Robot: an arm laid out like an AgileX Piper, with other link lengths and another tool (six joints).
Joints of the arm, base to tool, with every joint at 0 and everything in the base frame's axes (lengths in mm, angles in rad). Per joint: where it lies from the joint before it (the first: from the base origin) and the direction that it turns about. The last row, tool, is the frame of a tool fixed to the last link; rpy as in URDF.
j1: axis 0 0 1 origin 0 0 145.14
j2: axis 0 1 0 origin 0 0 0
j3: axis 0 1 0 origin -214.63 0 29.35
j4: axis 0.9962 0 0.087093 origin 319.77 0 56.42
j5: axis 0 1 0 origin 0 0 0
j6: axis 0.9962 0 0.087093 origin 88.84 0 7.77
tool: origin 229.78 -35 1.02 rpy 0.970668 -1.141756 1.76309
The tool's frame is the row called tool.
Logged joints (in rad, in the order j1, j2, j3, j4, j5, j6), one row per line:
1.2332 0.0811 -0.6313 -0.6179 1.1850 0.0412
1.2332 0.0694 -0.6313 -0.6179 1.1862 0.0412
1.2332 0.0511 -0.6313 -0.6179 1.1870 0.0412
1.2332 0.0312 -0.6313 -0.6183 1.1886 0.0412
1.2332 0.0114 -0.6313 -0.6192 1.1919 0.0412
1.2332 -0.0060 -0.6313 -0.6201 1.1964 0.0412
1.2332 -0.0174 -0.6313 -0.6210 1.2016 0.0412
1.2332 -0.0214 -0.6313 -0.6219 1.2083 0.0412
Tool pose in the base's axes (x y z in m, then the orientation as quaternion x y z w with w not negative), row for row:
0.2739 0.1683 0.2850 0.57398 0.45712 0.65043 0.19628
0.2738 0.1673 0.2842 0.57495 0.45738 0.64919 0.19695
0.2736 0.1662 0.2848 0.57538 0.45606 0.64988 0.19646
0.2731 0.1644 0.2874 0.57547 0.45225 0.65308 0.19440
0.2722 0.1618 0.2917 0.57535 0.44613 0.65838 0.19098
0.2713 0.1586 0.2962 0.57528 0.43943 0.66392 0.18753
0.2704 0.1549 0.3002 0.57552 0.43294 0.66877 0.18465
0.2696 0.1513 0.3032 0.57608 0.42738 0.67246 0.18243
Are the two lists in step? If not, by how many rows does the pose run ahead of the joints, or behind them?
The pose runs 2 rows behind the joints: the pose in row i belongs to the joints in row i - 2.
